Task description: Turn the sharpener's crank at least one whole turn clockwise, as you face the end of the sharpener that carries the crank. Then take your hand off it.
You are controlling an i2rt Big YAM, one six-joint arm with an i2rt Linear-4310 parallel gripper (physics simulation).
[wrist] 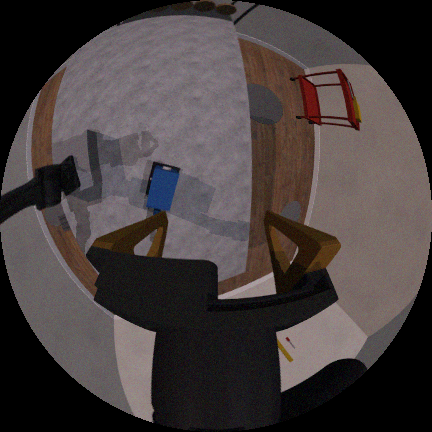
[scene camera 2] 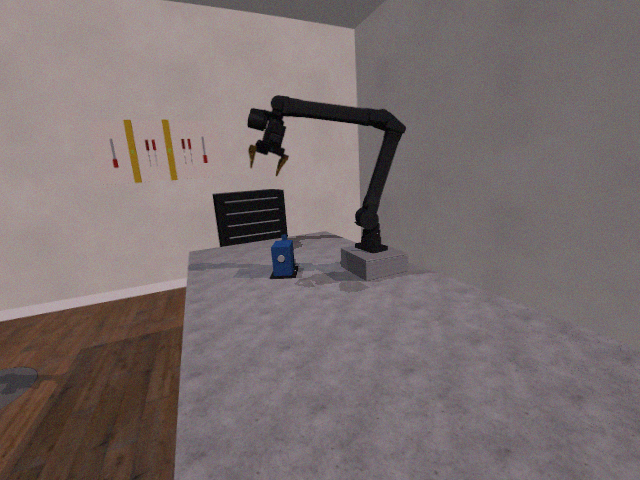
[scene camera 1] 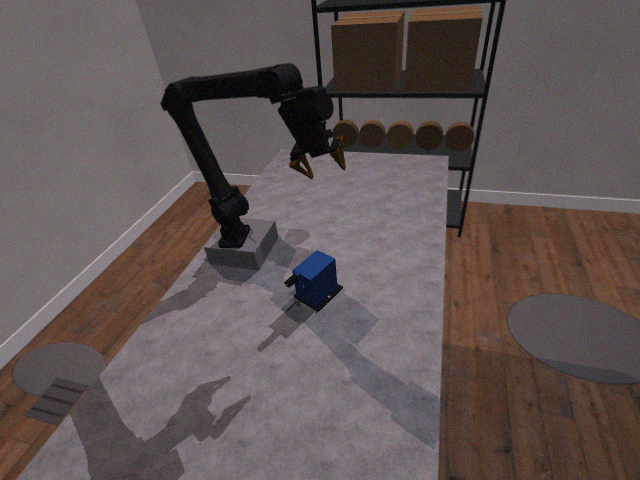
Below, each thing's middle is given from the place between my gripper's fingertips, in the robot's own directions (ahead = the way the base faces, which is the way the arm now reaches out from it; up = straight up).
Now: hand 6 cm past the blue sharpener [scene camera 1: 318, 272], 5 cm to the left of it and 34 cm above it.
